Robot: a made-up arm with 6 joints.
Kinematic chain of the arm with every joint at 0, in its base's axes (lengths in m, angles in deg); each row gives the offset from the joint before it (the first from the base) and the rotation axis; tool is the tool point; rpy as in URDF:
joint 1: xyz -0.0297 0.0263 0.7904 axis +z
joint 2: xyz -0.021 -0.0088 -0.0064 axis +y
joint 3: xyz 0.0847 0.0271 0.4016 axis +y
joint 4: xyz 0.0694 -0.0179 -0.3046 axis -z
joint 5: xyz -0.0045 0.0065 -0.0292 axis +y
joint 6: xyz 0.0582 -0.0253 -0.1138 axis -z
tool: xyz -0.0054 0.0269 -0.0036 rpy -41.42 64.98 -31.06
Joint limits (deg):
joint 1: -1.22..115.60
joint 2: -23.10..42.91
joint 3: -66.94..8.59
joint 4: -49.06..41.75
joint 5: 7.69..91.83
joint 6: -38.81..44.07
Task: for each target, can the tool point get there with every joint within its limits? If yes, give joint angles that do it. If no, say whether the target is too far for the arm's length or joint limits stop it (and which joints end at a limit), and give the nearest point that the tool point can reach.
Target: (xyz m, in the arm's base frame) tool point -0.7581 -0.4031 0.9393
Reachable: no: joint limits stop it (at a limit: joint 2, joint 3, joint 4, joint 5) | nearest point -0.1080 -0.0199 0.8148 | short by 0.765 m
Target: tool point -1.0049 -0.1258 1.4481
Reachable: no: too far | nearest point -0.2345 0.2473 1.1698 | short by 0.900 m
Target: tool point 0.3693 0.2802 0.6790
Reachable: yes | joints 31.91 28.81 -49.81 -23.55 30.30 32.25
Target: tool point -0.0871 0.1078 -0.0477
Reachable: no: joint limits stop it (at a limit: joint 1, joint 2, joint 6) | nearest point -0.1272 0.2231 0.5516 | short by 0.612 m
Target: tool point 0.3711 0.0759 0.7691
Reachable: yes | joints 9.44 11.99 -40.87 -38.76 43.56 34.27
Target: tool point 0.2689 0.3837 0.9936
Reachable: yes | joints 50.57 -2.35 -55.69 -32.44 24.05 -23.36
